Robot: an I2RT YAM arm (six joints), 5 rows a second.
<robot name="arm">
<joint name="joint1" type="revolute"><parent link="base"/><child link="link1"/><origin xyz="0 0 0.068"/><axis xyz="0 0 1"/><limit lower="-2.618" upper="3.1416"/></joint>
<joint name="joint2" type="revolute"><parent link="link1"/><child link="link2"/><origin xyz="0.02 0.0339 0.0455"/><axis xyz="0 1 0"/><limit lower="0" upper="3.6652"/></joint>
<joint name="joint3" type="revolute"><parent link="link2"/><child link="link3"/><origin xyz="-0.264 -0.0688 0"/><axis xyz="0 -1 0"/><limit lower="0" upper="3.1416"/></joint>
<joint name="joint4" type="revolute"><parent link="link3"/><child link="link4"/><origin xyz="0.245 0.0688 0.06"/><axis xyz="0 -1 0"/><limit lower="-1.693" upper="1.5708"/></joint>
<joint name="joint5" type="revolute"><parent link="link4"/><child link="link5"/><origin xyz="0.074 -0.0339 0.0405"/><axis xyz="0 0 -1"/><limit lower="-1.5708" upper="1.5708"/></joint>
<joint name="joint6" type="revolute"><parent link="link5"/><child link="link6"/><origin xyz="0.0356 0 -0.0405"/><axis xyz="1 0 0"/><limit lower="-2.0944" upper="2.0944"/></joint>
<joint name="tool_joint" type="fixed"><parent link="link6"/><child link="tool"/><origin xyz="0 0 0" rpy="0 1.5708 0"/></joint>
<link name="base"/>
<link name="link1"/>
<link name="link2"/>
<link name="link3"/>
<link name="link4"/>
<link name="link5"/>
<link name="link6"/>
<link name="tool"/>
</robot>
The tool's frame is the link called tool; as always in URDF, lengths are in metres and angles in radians.
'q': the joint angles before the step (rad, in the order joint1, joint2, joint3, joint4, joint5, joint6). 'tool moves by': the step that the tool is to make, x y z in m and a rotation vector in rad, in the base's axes. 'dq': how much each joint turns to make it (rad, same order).
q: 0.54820 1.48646 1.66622 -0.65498 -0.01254 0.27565
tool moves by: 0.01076 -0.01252 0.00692 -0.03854 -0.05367 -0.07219
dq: -0.04396 0.01332 0.03043 0.01050 0.05213 -0.04139
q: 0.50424 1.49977 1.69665 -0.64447 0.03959 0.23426
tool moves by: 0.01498 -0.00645 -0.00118 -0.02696 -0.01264 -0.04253
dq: -0.03607 0.03627 0.02894 0.00707 0.01870 -0.02404
